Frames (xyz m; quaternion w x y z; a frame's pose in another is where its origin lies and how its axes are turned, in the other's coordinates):
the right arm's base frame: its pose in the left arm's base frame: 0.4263 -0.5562 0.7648 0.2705 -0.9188 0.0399 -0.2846
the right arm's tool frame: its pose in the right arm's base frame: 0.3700 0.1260 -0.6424 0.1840 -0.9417 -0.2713 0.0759
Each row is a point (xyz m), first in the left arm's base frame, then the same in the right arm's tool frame.
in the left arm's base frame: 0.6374 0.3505 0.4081
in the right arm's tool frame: -0.9230 -0.2902 -1.3922
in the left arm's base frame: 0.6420 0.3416 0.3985
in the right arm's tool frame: -0.9154 -0.3018 -1.3930
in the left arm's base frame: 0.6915 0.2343 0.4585
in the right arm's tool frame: -0.7975 -0.2804 -1.3365
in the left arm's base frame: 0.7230 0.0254 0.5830
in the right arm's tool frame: -0.6134 -0.2401 -1.1795
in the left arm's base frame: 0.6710 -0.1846 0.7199
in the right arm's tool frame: -0.4868 -0.1996 -0.9607
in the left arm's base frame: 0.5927 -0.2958 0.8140
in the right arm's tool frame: -0.4527 -0.1649 -0.8027
